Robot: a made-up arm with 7 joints. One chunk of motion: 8 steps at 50 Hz.
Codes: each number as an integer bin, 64 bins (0 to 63) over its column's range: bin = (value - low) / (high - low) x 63, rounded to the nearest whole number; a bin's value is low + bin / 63 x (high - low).
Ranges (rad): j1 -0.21..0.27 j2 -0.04..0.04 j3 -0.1..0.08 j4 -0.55..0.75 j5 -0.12..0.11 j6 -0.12..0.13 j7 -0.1..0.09
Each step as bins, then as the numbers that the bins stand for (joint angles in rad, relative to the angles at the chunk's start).
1 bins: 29 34 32 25 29 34 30
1 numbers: 0.0110 0.0032 -0.0086 -0.0341 -0.0141 0.0149 -0.0095
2 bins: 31 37 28 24 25 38 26
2 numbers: 0.0262 0.0070 -0.0200 -0.0548 -0.0287 0.0308 -0.0216
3 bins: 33 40 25 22 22 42 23
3 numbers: 0.0414 0.0108 -0.0286 -0.0960 -0.0397 0.0467 -0.0306
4 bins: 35 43 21 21 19 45 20
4 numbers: 0.0567 0.0146 -0.0400 -0.1167 -0.0506 0.0586 -0.0397
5 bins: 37 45 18 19 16 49 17
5 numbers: 0.0719 0.0171 -0.0486 -0.1579 -0.0616 0.0744 -0.0487
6 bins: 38 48 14 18 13 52 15
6 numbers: 0.0795 0.0210 -0.0600 -0.1786 -0.0725 0.0863 -0.0548
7 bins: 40 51 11 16 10 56 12
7 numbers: 0.0948 0.0248 -0.0686 -0.2198 -0.0835 0.1022 -0.0638
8 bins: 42 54 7 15 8 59 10
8 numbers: 0.1100 0.0286 -0.0800 -0.2405 -0.0908 0.1141 -0.0698
